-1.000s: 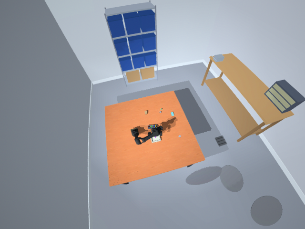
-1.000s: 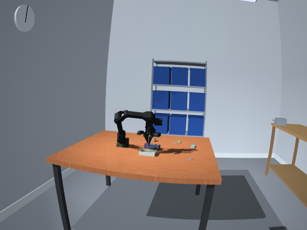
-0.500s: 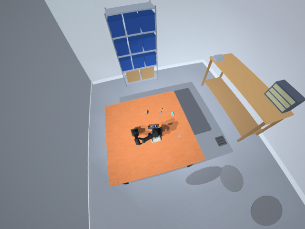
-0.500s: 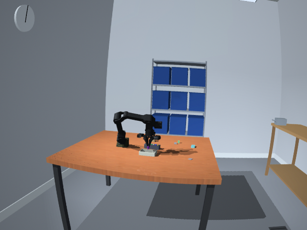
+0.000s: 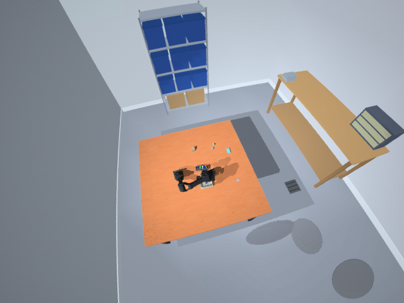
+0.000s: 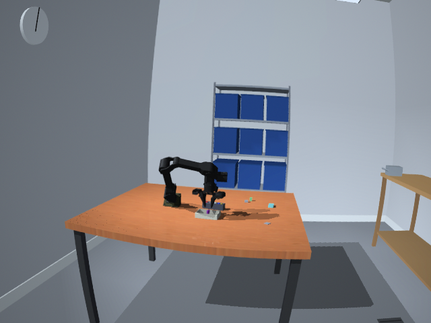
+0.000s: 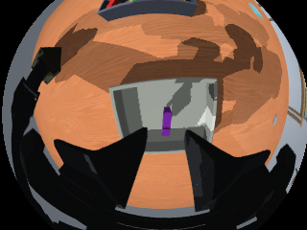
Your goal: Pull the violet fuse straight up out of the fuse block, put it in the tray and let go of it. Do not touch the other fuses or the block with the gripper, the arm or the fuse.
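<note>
Right now the violet fuse is 30 mm below my gripper tip. Round my gripper tip: white tray (50 mm below).
</note>
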